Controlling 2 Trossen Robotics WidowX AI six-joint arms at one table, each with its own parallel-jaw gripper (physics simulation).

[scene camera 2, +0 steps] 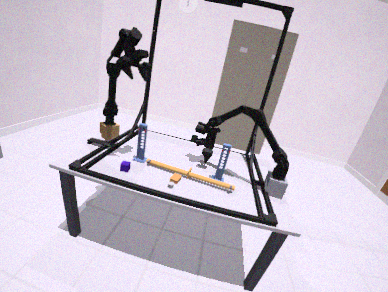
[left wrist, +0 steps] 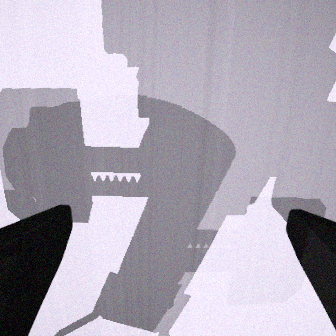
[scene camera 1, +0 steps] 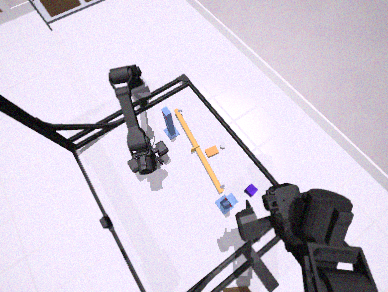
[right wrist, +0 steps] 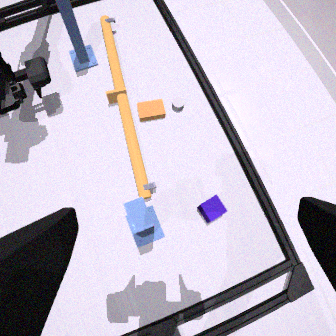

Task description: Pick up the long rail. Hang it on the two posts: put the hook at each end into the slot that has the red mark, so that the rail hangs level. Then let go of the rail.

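Places are measured from the left arm's base along level axes (x ahead, y left, z up), in metres.
Pixels of known places: left gripper, between the fingertips: [scene camera 2: 205,159] [left wrist: 182,218] [right wrist: 22,103]; right gripper, between the fingertips: [scene camera 2: 139,80] [right wrist: 188,213]; left arm's base, origin of its link: [scene camera 2: 278,176] [scene camera 1: 136,82]; right arm's base, origin of its link: [scene camera 2: 109,123].
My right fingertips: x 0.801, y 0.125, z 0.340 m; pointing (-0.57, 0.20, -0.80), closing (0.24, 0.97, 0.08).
Ahead of a thing's pixels: the offset from my right fingertips to its top centre. "spot": to the spot under its first point.
The long orange rail @(0.008 m right, 0.336 m back, 0.394 m down) [scene camera 1: 206,164] [scene camera 2: 202,178] [right wrist: 132,145] lies on the table, with a grey hook near each end and a short crosspiece at its middle. One blue slotted post @(0.076 m right, 0.488 m back, 0.226 m down) [scene camera 1: 168,120] [scene camera 2: 223,162] [right wrist: 73,32] stands beside its far end in scene camera 1. The other blue post @(0.027 m right, 0.034 m back, 0.226 m down) [scene camera 1: 226,202] [scene camera 2: 142,142] [right wrist: 140,220] stands close to its near end; red shows at its top in scene camera 1. My left gripper [scene camera 1: 152,159] [scene camera 2: 206,156] [left wrist: 182,218] is open and empty, pointing down beside the rail. My right gripper [scene camera 2: 137,75] [right wrist: 188,213] is open and empty, high above the table.
An orange block @(0.054 m left, 0.287 m back, 0.420 m down) [scene camera 1: 212,151] [scene camera 2: 175,178] [right wrist: 151,110] and a small grey cylinder @(0.120 m left, 0.286 m back, 0.420 m down) [scene camera 1: 222,147] [scene camera 2: 171,185] [right wrist: 178,106] lie beside the rail. A purple cube @(0.114 m left, 0.028 m back, 0.400 m down) [scene camera 1: 251,190] [scene camera 2: 125,166] [right wrist: 212,209] lies near one post. A black frame @(spot: 0.196 m left, 0.333 m back, 0.422 m down) [scene camera 1: 230,131] [right wrist: 210,100] borders the table.
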